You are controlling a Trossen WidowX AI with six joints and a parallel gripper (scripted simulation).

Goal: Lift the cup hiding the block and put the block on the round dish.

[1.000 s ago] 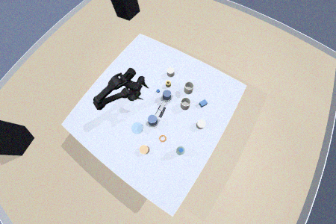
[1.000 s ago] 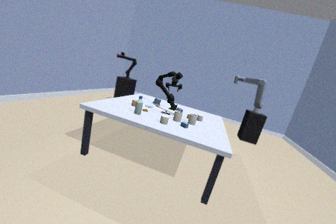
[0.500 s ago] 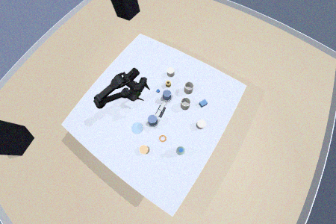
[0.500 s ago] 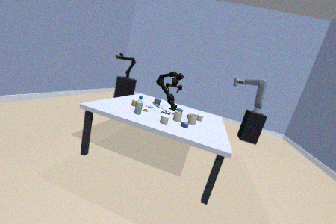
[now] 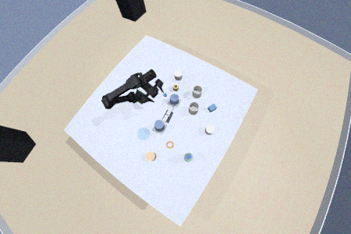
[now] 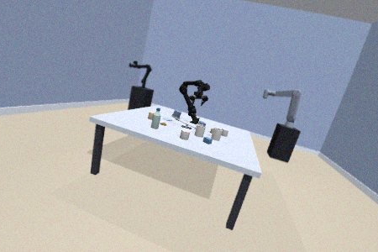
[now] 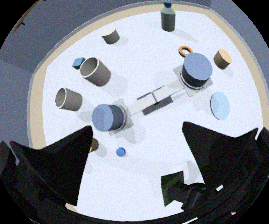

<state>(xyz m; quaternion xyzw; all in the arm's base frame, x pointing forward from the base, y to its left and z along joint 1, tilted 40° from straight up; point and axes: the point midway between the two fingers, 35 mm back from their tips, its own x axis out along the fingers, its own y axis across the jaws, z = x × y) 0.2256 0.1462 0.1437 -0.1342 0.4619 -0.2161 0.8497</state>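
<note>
The blue cup lies 16 cm below my gripper tip, 12 cm to the left of it and 5 cm ahead of it. From my gripper tip the other things lie so: pale blue round dish 26 cm to the right, 22 cm below, 2 cm behind; then orange cylinder 36 cm to the right, 19 cm below, 16 cm ahead; then blue block 35 cm ahead, 22 cm to the left, 20 cm below.
</note>
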